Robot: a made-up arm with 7 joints. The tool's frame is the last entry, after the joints. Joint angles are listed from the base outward.
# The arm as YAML. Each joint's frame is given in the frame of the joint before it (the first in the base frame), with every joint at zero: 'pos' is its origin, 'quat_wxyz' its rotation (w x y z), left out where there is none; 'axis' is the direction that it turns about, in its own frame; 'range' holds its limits. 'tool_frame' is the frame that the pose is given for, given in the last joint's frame.
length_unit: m
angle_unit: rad
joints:
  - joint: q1
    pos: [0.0, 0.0, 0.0]
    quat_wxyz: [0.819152, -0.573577, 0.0, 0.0]
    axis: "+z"
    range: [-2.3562, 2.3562]
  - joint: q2
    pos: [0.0, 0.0, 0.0]
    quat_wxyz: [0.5, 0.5, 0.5, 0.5]
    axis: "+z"
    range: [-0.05, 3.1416]
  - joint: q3
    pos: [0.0, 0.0, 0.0]
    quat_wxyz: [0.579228, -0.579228, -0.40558, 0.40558]
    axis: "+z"
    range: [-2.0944, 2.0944]
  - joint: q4
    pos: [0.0, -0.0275, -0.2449]
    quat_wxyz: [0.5, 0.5, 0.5, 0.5]
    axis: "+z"
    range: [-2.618, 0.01]
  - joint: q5
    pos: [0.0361, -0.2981, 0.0]
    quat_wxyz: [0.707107, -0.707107, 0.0, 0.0]
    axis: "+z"
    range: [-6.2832, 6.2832]
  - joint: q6
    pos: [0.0, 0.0, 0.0]
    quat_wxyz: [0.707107, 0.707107, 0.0, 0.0]
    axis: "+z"
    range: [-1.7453, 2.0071]
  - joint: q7
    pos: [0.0, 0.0, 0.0]
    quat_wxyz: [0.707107, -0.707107, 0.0, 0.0]
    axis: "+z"
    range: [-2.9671, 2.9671]
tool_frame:
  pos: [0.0, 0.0, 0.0]
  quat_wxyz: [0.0, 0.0, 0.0, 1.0]
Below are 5 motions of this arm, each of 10 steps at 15 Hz.
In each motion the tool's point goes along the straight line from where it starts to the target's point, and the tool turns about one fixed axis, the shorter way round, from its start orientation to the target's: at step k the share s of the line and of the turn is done. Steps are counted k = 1, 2, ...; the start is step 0. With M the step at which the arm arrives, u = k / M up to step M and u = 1 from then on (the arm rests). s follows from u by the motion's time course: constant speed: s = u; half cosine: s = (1 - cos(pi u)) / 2; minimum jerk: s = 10 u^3 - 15 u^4 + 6 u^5.
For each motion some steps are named. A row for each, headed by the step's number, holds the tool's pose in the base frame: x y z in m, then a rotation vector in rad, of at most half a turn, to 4 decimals.
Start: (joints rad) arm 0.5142 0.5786 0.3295 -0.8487 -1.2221 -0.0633 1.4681
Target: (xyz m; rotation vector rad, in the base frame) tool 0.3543 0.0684 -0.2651 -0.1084 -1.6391 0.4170
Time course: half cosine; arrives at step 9
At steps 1, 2, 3, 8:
1: -0.0175 0.3268 -0.3944 0.6003 -0.5256 0.2667
2: 0.0157 0.3036 -0.3828 0.5453 -0.6295 0.2831
3: 0.0667 0.2682 -0.3651 0.4579 -0.7873 0.3071
8: 0.3427 0.0764 -0.2691 -0.0831 -1.6063 0.4135

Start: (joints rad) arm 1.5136 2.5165 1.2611 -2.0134 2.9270 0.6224 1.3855
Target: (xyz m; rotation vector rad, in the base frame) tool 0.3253 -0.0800 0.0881 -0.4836 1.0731 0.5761
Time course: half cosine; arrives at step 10
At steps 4, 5, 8, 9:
4: 0.3318 -0.0372 -0.0261 -0.6297 0.8649 1.0090
5: 0.3302 -0.0473 0.0009 -0.5966 0.9182 0.9081
8: 0.3262 -0.0737 0.0714 -0.5059 1.0456 0.6401
9: 0.3255 -0.0784 0.0838 -0.4893 1.0661 0.5925

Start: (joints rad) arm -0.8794 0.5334 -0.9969 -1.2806 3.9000 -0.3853 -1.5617
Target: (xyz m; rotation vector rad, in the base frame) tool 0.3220 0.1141 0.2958 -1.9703 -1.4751 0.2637
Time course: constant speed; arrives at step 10
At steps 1, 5, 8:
1: 0.4075 -0.1029 -0.1382 -1.0155 -0.6741 0.4805
5: 0.3695 -0.0065 0.0547 -1.4446 -1.0278 0.4080
8: 0.3410 0.0659 0.1994 -1.7618 -1.2955 0.3295

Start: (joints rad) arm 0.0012 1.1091 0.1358 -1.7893 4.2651 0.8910 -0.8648
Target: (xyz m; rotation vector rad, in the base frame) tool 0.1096 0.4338 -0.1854 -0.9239 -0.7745 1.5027
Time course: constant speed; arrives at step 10
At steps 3, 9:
3: 0.2591 0.2791 -0.0954 -2.1705 -0.9942 0.9724
9: 0.1310 0.4117 -0.1725 -1.1062 -0.8167 1.4563

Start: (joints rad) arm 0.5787 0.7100 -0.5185 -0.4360 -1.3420 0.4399 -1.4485
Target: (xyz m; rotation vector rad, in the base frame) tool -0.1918 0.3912 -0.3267 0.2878 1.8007 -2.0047
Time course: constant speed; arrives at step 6
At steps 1, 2, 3, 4, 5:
1: -0.1946 0.3078 -0.4010 0.1357 -1.3886 2.6224
2: -0.1941 0.3245 -0.3862 0.0478 -1.5771 2.6585
3: -0.1935 0.3412 -0.3713 0.0452 1.6921 -2.5619
4: -0.1929 0.3579 -0.3564 0.1326 1.7413 -2.3771
5: -0.1924 0.3745 -0.3416 0.2134 1.7771 -2.1911

